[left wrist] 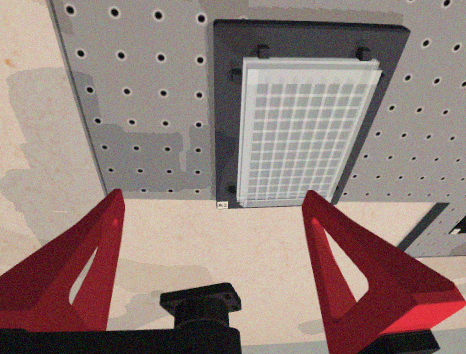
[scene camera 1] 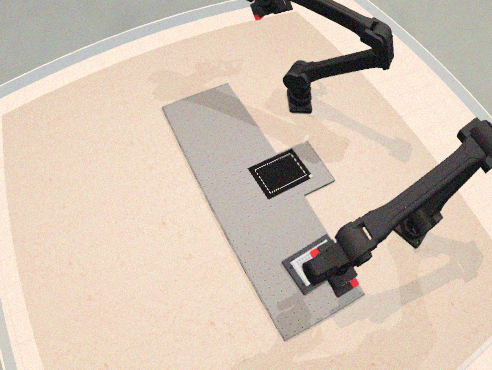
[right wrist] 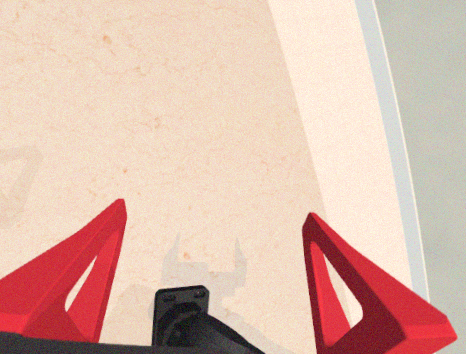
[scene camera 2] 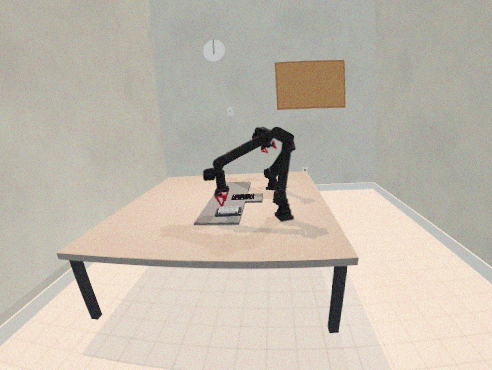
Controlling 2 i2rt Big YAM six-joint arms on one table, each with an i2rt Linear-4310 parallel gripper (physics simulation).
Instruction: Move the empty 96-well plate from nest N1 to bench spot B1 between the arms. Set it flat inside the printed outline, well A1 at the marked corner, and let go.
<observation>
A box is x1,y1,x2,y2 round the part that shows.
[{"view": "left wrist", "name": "left gripper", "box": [0,189,465,353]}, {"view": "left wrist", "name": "well plate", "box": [236,57,381,206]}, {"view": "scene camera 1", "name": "left gripper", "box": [310,239,358,297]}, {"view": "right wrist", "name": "right gripper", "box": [0,199,456,353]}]
</observation>
